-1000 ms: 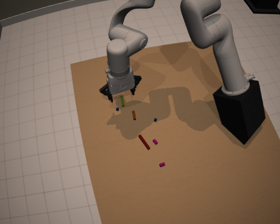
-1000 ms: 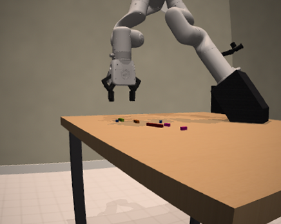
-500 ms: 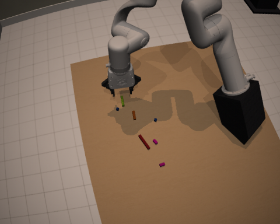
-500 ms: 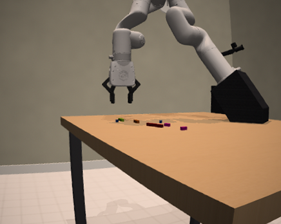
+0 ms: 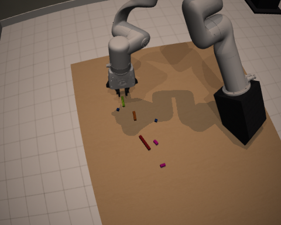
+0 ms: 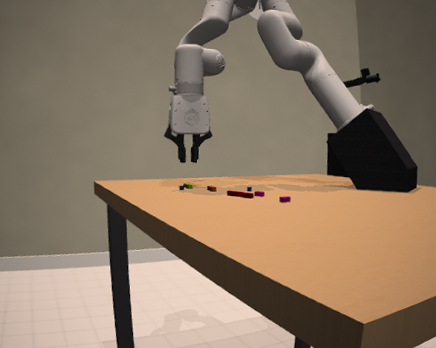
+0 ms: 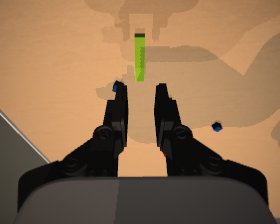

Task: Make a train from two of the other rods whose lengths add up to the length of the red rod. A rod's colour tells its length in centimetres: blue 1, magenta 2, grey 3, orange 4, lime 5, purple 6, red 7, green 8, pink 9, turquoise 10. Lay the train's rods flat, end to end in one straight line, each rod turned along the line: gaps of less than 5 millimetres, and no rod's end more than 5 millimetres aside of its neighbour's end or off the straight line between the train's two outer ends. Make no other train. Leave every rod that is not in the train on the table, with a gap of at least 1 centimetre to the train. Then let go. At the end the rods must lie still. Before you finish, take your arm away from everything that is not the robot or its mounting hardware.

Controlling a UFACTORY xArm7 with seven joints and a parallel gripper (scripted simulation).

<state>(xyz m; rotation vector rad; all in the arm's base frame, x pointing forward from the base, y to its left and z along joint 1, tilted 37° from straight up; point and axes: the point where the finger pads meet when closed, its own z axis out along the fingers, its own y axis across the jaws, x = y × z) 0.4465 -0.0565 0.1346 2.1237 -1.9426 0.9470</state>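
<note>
My gripper is now 8 cm above the lime rod. Round my hand: orange rod (8 cm to the left, 8 cm below, 4 cm behind); then red rod (21 cm to the left, 8 cm below, 5 cm behind).
</note>
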